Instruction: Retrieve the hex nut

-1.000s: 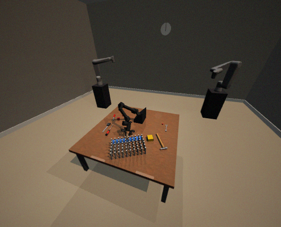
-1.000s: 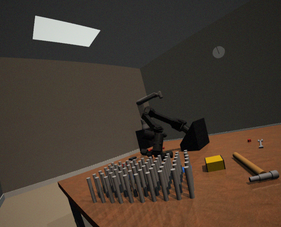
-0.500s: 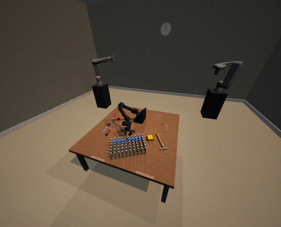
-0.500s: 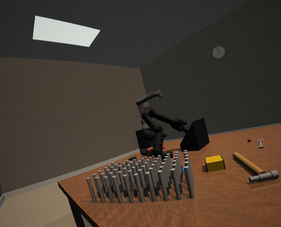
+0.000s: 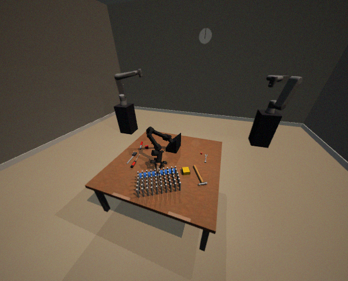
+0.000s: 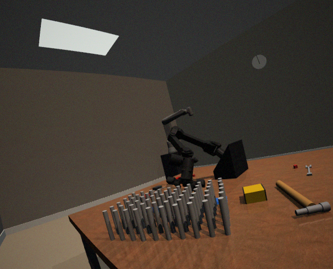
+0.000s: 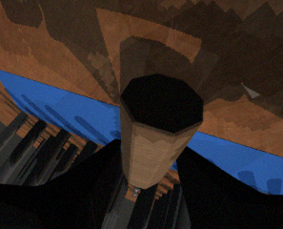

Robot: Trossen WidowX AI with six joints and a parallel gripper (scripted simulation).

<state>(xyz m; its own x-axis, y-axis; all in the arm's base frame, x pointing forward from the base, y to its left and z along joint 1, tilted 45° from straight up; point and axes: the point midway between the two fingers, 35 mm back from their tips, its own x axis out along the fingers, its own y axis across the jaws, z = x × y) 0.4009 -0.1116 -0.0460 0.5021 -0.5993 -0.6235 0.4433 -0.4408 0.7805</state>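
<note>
Right now the blue taped strip is 3 cm ahead of my gripper tip, 1 cm to the left of it and 2 cm below it. Round my gripper tip: yellow block (7 cm behind, 31 cm to the left); then grey wrench (37 cm behind, 51 cm to the left, 2 cm below).
</note>
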